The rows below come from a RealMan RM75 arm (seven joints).
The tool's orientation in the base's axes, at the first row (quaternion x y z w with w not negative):
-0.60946 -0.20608 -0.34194 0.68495
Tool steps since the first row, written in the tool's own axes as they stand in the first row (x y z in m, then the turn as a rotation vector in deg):
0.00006 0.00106 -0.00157 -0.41 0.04 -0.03
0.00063 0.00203 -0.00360 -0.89 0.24 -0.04
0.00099 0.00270 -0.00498 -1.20 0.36 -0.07
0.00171 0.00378 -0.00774 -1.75 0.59 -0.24
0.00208 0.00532 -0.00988 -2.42 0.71 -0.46
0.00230 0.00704 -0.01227 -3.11 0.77 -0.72
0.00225 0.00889 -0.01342 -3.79 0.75 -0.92
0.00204 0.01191 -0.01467 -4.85 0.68 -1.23
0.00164 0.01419 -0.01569 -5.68 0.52 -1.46
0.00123 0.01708 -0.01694 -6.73 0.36 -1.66
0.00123 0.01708 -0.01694 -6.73 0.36 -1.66
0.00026 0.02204 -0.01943 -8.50 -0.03 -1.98
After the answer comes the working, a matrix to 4 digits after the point.
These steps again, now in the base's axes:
0.00059 -0.00152 -0.00096 -0.25 0.06 -0.32
0.00141 -0.00360 -0.00159 -0.44 0.16 -0.80
0.00195 -0.00501 -0.00204 -0.57 0.20 -1.10
0.00284 -0.00784 -0.00276 -0.80 0.16 -1.67
0.00392 -0.00997 -0.00394 -1.20 0.09 -2.26
0.00498 -0.01231 -0.00539 -1.66 -0.01 -2.83
0.00613 -0.01338 -0.00691 -2.17 -0.06 -3.33
0.00799 -0.01448 -0.00936 -2.98 -0.13 -4.07
0.00922 -0.01534 -0.01140 -3.69 -0.18 -4.58
0.01085 -0.01640 -0.01391 -4.55 -0.15 -5.24
0.01085 -0.01640 -0.01391 -4.55 -0.15 -5.24
0.01342 -0.01850 -0.01846 -6.08 -0.09 -6.26

The tool's axes in the first row as the columns of a matrix, in the base's axes (rounded; the answer above uses it unrounded):
0.6812 0.7196 0.1345
-0.2172 0.0233 0.9758
0.6991 -0.6940 0.1722

